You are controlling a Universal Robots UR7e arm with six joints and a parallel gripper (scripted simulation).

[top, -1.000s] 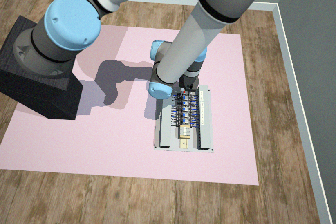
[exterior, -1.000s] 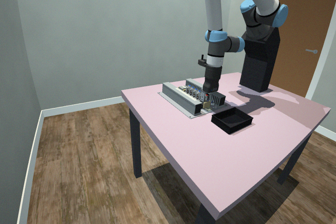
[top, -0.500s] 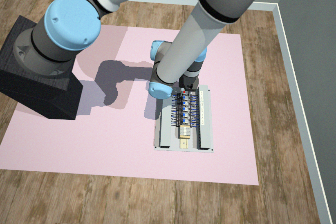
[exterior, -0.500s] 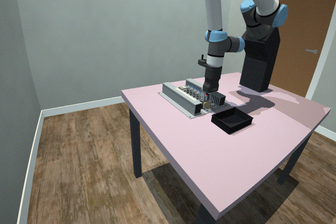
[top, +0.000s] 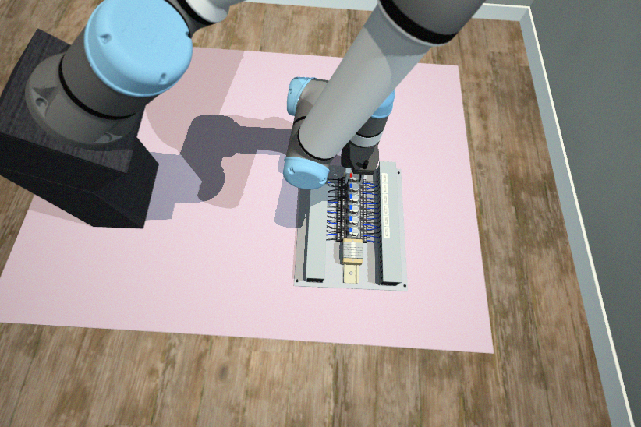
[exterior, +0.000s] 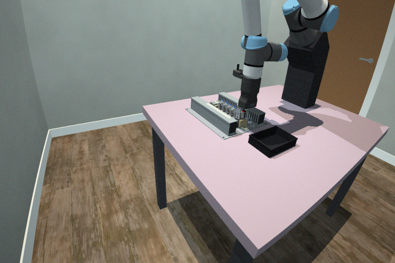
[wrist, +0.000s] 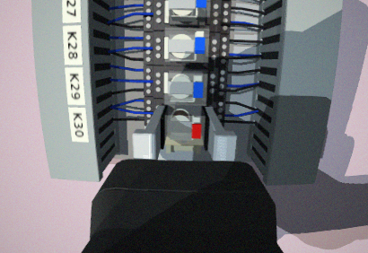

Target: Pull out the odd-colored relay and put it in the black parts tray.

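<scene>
Now: hand 1 cm above the red-button relay. Round my hand: black parts tray (17 cm to the left, 5 cm behind, 4 cm below); then grey relay panel (10 cm to the right, 3 cm below, 2 cm ahead).
</scene>
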